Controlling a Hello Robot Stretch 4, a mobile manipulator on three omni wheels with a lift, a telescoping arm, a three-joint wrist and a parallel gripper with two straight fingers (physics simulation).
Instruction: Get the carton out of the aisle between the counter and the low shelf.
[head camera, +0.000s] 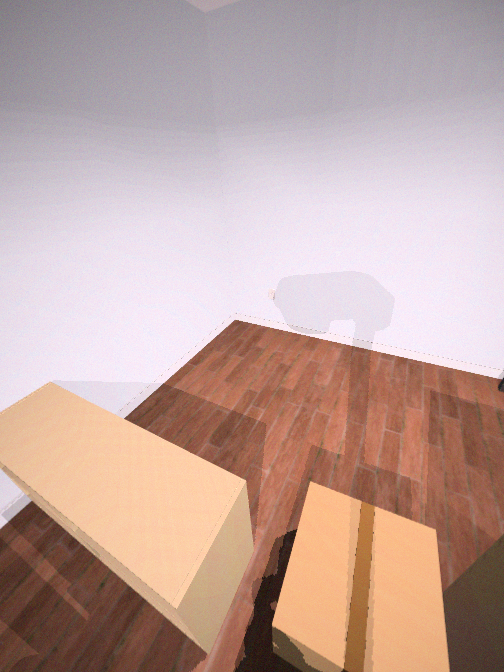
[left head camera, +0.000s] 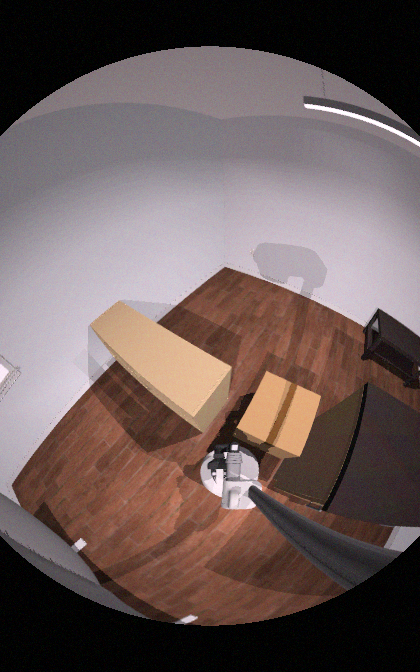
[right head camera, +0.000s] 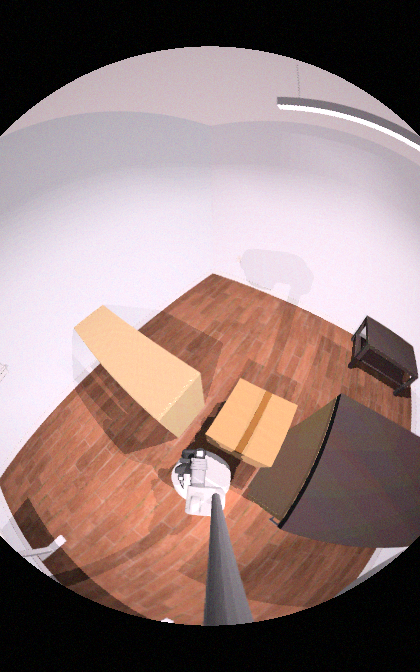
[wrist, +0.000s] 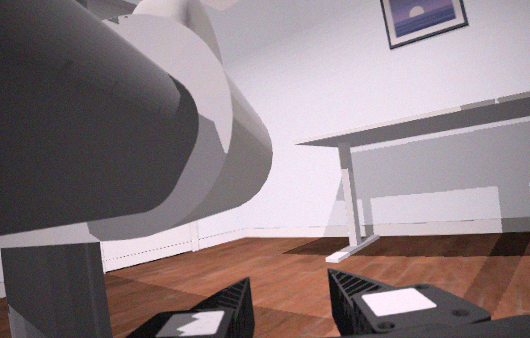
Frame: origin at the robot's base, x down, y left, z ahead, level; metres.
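Seen in the pictures: gripper, between the fingertips: (left head camera: 219, 483) (wrist: 290, 296).
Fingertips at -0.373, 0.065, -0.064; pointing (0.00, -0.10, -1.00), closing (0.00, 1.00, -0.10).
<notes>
A point is followed by its place in that frame, as x, y, z.
The carton (head camera: 320, 564) {-0.378, -0.197, 0.426} (left head camera: 260, 405) {-0.379, -0.174, 0.441} (right head camera: 235, 410) {-0.378, -0.200, 0.460}, tan with a brown tape strip, stands on the floor right in front of my base, between the end of the low shelf (head camera: 130, 488) {-0.582, 0.440, 0.632} (left head camera: 165, 365) {-0.582, 0.431, 0.608} (right head camera: 145, 375) {-0.582, 0.364, 0.571} and the side of the dark-topped counter (head camera: 480, 586) {-0.526, -0.588, 0.300} (left head camera: 390, 460) {-0.882, -0.671, -0.050} (right head camera: 360, 475) {-0.883, -0.656, -0.028}. A narrow floor strip separates it from the shelf. Whether it touches the counter or my base I cannot tell. My gripper (wrist: 290, 296) {-0.373, 0.065, -0.064} (left head camera: 215, 474) (right head camera: 182, 480) is open and empty, folded in over my base, pointing away from the carton. The carton does not show in the wrist view.
A small dark side table (left head camera: 397, 345) {-0.422, -1.867, 0.899} (right head camera: 390, 347) {-0.422, -2.032, 0.980} stands beyond the counter near the far wall. A room corner lies behind the shelf and carton. In the wrist view a white desk (wrist: 400, 129) {-0.667, 0.632, -1.718} stands by a wall with a framed picture (wrist: 425, 20) {-1.462, 1.056, -2.092}.
</notes>
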